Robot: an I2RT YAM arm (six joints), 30 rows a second.
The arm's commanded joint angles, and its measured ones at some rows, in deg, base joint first. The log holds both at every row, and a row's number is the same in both.
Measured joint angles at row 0:
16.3 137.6 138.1 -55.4 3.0 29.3
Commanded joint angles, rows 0 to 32:
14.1 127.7 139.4 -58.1 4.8 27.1
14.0 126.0 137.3 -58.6 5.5 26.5
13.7 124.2 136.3 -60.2 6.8 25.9
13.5 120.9 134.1 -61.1 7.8 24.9
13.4 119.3 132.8 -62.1 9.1 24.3
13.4 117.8 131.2 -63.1 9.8 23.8
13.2 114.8 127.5 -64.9 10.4 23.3
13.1 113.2 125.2 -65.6 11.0 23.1
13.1 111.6 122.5 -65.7 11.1 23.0
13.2 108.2 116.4 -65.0 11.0 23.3
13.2 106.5 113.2 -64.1 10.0 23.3
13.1 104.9 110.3 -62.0 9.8 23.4
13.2 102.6 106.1 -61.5 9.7 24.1
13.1 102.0 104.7 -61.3 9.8 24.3
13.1 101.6 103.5 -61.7 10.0 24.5
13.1 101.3 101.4 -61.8 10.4 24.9
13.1 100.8 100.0 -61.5 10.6 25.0
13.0 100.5 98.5 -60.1 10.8 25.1
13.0 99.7 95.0 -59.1 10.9 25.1
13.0 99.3 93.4 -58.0 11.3 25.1
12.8 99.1 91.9 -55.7 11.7 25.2
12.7 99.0 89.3 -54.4 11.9 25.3
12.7 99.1 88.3 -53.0 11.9 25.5
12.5 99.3 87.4 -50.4 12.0 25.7
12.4 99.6 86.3 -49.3 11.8 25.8
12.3 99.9 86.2 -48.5 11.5 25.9
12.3 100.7 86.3 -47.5 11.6 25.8
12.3 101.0 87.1 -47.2 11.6 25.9
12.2 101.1 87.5 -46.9 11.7 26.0
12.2 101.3 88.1 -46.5 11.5 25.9
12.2 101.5 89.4 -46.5 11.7 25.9
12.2 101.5 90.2 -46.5 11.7 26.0
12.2 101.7 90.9 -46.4 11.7 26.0
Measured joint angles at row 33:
13.0 101.5 87.1 -50.9 10.9 25.3
